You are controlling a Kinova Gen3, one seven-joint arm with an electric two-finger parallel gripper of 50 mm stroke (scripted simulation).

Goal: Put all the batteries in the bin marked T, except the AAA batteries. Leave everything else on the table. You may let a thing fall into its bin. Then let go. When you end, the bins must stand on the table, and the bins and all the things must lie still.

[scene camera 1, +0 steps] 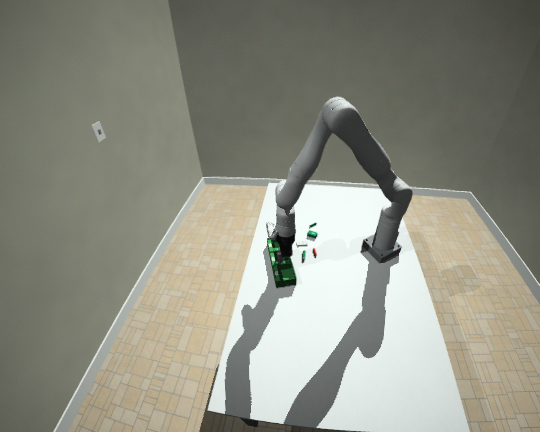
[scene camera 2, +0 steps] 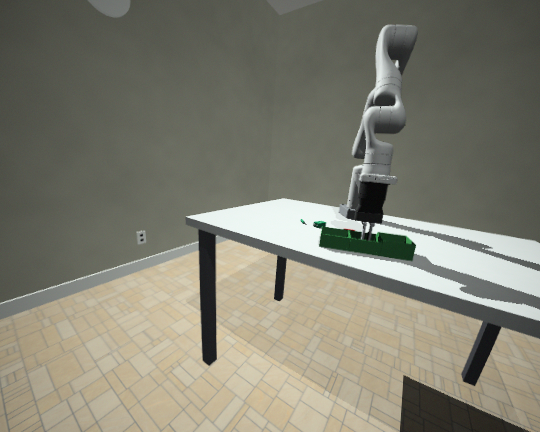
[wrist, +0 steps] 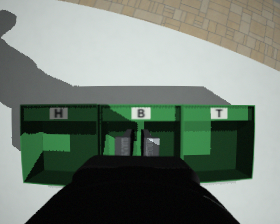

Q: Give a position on a green bin tray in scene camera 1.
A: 286,271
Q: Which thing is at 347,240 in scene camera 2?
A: A green bin tray.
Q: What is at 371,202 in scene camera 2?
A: My gripper.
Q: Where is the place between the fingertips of my gripper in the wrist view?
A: At 137,138
